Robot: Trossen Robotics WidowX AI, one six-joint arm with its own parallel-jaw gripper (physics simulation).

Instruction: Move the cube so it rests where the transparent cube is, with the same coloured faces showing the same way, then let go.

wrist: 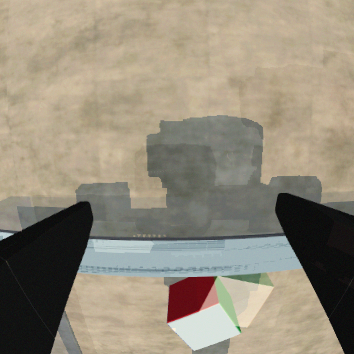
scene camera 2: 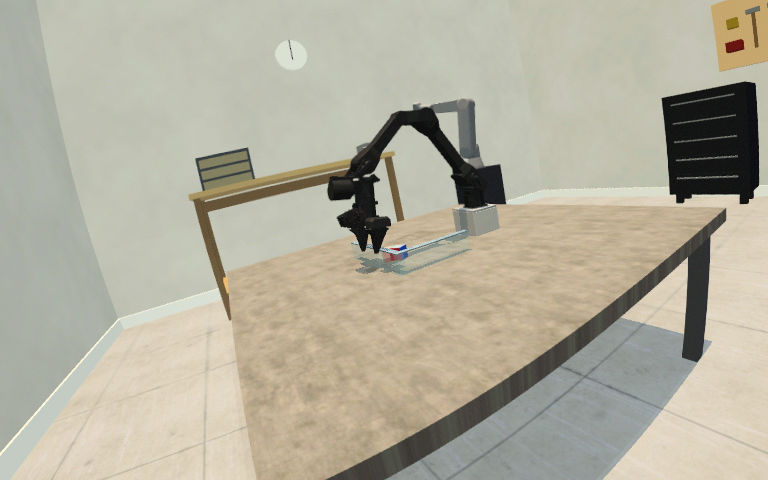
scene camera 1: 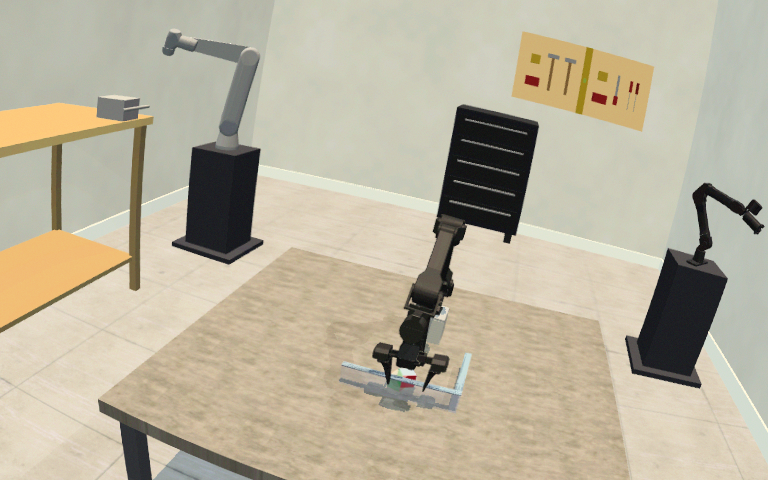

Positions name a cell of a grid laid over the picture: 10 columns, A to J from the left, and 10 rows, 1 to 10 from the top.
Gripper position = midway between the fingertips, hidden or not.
The gripper (scene camera 1: F9) is open and touches a translucent L-shaped frame (scene camera 1: E8). A cube (wrist: F9) rests on the table. Also in view: a transparent cube (wrist: G9).
The gripper also shows in the wrist view (wrist: F6) and in scene camera 2 (scene camera 2: E6). The translucent L-shaped frame shows as well in the wrist view (wrist: E7).
